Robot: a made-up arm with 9 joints.
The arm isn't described. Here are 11 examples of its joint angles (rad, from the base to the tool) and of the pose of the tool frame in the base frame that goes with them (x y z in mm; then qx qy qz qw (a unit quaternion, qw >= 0)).
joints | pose
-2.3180 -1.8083 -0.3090 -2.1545 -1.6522 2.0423 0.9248 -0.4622 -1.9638 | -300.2 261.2 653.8 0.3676 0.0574 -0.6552 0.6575
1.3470 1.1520 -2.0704 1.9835 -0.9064 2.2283 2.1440 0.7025 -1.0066 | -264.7 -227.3 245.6 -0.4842 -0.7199 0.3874 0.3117
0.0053 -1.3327 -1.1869 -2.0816 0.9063 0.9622 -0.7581 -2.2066 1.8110 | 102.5 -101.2 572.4 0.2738 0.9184 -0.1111 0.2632
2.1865 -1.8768 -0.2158 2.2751 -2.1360 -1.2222 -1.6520 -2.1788 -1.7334 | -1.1 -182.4 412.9 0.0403 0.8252 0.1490 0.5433
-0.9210 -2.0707 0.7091 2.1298 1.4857 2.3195 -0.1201 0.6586 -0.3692 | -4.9 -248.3 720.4 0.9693 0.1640 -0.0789 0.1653
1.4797 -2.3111 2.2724 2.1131 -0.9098 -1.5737 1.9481 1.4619 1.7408 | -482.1 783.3 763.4 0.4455 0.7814 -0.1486 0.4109
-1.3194 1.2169 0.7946 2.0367 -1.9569 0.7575 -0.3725 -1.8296 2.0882 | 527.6 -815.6 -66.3 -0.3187 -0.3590 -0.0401 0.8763
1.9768 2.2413 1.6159 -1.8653 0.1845 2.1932 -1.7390 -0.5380 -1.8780 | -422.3 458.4 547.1 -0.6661 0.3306 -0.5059 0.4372
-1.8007 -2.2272 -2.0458 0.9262 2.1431 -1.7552 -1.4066 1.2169 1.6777 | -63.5 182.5 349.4 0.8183 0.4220 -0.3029 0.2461
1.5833 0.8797 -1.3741 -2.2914 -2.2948 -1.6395 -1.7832 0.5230 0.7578 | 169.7 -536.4 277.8 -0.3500 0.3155 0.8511 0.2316
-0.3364 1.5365 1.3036 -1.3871 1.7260 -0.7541 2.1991 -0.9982 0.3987 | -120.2 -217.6 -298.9 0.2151 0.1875 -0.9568 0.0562
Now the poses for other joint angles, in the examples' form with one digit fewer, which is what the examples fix.
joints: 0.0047 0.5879 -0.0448 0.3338 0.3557 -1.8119 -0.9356 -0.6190 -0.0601
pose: -123 -839 246 0.786 0.335 0.517 0.058
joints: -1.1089 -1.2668 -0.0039 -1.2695 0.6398 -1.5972 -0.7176 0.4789 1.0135
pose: 103 600 372 0.623 -0.594 -0.280 0.426
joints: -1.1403 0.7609 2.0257 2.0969 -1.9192 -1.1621 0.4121 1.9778 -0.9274
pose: 146 -442 -7 0.662 -0.032 -0.653 0.367
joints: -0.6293 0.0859 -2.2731 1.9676 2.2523 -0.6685 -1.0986 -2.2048 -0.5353
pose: 406 -138 559 -0.650 -0.691 0.210 0.236
